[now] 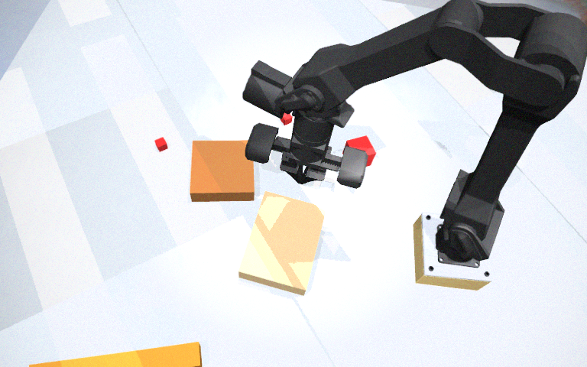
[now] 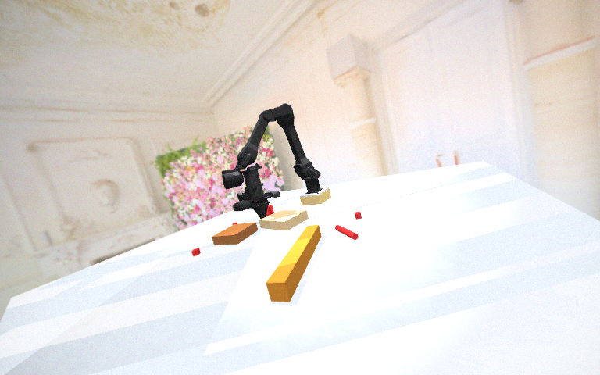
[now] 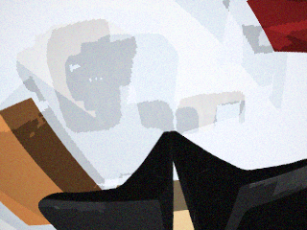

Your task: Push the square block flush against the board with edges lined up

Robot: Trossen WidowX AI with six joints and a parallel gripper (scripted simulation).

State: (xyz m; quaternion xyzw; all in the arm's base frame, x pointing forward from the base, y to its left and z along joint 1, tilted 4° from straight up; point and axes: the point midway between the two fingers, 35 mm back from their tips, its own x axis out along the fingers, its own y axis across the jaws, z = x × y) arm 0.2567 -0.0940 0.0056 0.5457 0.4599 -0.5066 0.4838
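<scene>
My gripper tip is now 120 mm to the right of the pale cream board, 10 mm below it and 10 mm short of it. Also, from my gripper tip: long orange bar (340 mm to the left, 200 mm ahead, 10 mm above); then brown block (130 mm ahead, 10 mm to the left, 10 mm above).
</scene>
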